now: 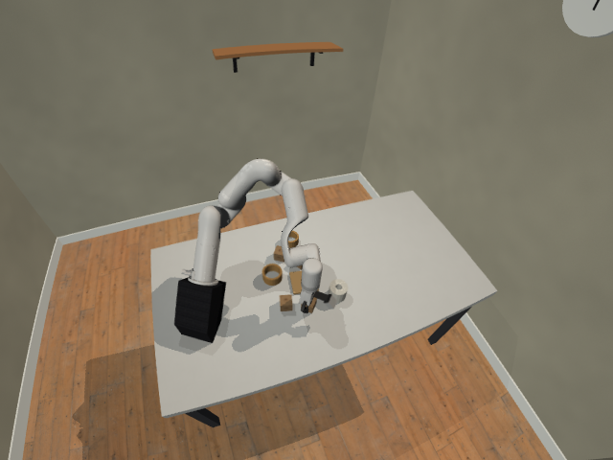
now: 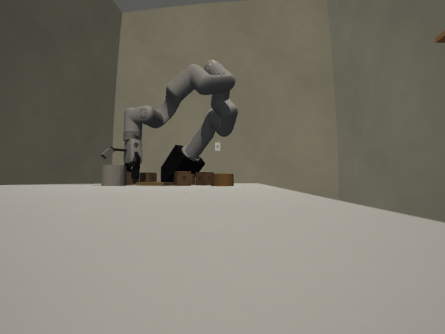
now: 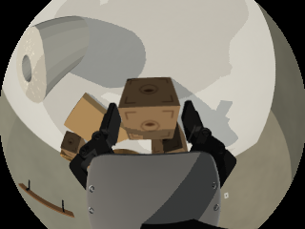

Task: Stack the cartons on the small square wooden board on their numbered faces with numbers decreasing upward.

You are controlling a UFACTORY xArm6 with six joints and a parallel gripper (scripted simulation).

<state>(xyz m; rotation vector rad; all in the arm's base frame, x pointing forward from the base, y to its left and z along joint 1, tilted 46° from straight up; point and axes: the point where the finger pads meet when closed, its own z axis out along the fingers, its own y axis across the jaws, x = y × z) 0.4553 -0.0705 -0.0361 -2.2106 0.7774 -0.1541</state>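
My hand is 130 mm to the right of the wooden board and 30 mm above it. Also, from my hand: white roll (140 mm ahead, 40 mm to the left).
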